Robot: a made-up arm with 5 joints.
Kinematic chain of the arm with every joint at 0, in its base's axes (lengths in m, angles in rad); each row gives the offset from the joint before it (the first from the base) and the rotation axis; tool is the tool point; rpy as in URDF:
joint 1: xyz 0 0 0.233 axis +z
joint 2: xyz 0 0 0 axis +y
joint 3: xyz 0.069 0 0.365 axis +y
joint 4: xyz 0.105 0 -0.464 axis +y
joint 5: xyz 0.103 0 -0.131 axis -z
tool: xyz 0 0 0 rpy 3.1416 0 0
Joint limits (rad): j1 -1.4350..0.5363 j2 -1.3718..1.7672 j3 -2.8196..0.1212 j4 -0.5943..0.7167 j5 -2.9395..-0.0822
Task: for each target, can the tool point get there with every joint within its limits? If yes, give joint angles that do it. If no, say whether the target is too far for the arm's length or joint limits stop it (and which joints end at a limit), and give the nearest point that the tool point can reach.
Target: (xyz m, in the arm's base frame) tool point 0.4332 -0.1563 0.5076
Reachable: yes | joints -0.3463 -0.6860 -0.5360 0.2673 -1.5421
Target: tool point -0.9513 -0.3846 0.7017
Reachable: no: too far | nearest point -0.8550 -0.3457 0.6542 | short by 0.114 m
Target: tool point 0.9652 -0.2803 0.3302
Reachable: yes | joints -0.2826 1.1870 -2.5378 0.3060 -1.2332
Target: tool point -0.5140 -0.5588 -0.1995
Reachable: no: joint limits stop it (at a limit: joint 1, joint 2) | nearest point -0.2364 -0.1405 -0.0756 | short by 0.517 m
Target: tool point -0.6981 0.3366 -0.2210
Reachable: no: joint limits stop it (at a limit: joint 2) | nearest point -0.2467 0.1189 -0.0799 | short by 0.521 m
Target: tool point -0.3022 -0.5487 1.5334
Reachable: no: too far | nearest point -0.3343 -0.1987 1.1693 | short by 0.506 m
